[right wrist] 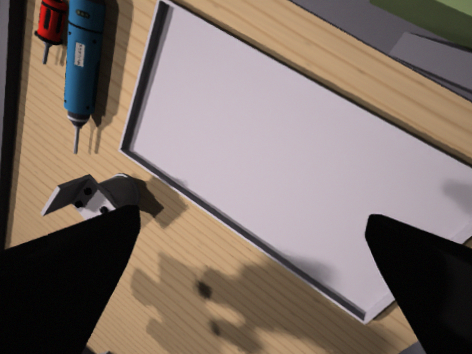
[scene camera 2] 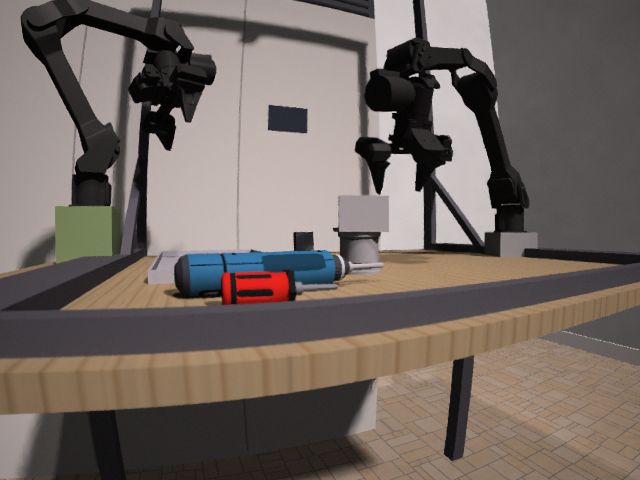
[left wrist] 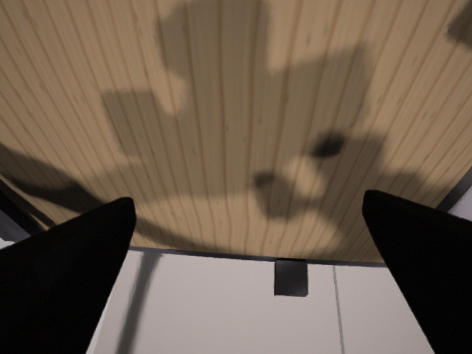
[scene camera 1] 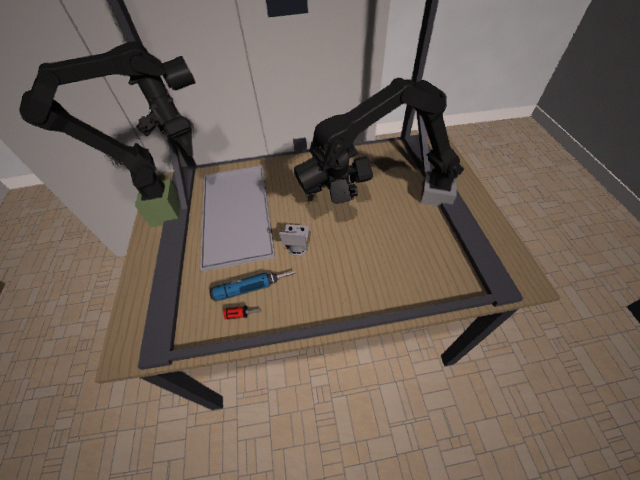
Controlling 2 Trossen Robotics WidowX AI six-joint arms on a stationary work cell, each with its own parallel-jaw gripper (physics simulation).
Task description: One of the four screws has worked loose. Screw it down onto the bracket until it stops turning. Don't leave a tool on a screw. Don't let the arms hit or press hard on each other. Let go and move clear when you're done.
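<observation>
A light grey bracket stands on a round base near the table's middle. Dark screw heads show on it; which screw is loose cannot be told. A blue power screwdriver lies in front of it, its bit pointing right in scene camera 1. A short red screwdriver lies nearer the front edge. My left gripper is open and empty, above the table behind the bracket. My right gripper is open and empty, high at the back left.
A shallow light grey tray lies left of the bracket in scene camera 1. A dark frame rail runs along the front edge. A small dark block is at the back edge.
</observation>
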